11 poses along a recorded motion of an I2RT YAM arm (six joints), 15 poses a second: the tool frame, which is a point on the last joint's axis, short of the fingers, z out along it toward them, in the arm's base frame.
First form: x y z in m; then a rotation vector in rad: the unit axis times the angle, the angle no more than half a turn.
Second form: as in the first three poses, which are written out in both.
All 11 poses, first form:
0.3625, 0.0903, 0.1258, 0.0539, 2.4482, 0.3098
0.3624, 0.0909, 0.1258, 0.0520, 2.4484, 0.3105
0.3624, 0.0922, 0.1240, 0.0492, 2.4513, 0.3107
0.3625, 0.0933, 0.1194, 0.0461, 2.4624, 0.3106
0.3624, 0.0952, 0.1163, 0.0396, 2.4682, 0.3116
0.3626, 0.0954, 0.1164, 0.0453, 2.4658, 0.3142
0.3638, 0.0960, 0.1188, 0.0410, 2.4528, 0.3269
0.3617, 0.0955, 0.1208, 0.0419, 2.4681, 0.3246
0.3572, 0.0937, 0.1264, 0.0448, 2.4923, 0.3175
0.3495, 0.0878, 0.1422, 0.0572, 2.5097, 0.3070
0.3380, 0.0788, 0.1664, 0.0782, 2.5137, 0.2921
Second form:
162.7, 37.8, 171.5, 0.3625, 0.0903, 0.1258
162.7, 37.8, 171.6, 0.3624, 0.0909, 0.1258
162.7, 37.7, 171.8, 0.3624, 0.0922, 0.1240
163.0, 37.1, 172.1, 0.3625, 0.0933, 0.1194
163.1, 36.8, 172.5, 0.3624, 0.0952, 0.1163
162.8, 36.9, 172.1, 0.3626, 0.0954, 0.1164
162.1, 37.5, 172.0, 0.3638, 0.0960, 0.1188
162.4, 36.7, 172.2, 0.3617, 0.0955, 0.1208
163.1, 35.4, 172.5, 0.3572, 0.0937, 0.1264
163.7, 34.4, 172.3, 0.3495, 0.0878, 0.1422
164.1, 34.2, 171.5, 0.3380, 0.0788, 0.1664

